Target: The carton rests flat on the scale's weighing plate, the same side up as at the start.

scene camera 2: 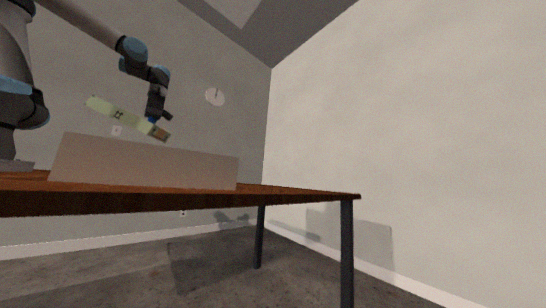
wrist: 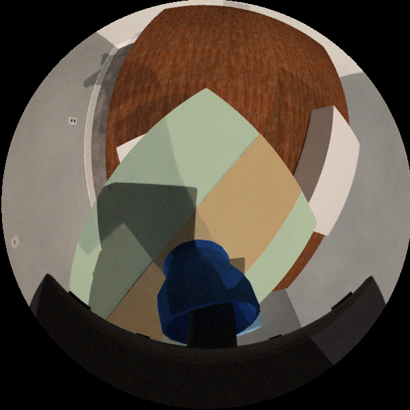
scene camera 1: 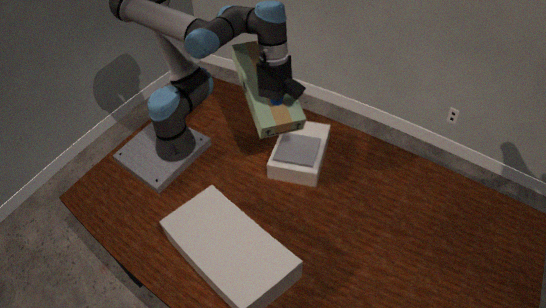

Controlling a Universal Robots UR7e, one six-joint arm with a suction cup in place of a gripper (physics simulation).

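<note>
White block, white scale, my suction cup: shown in the pictures.
</note>
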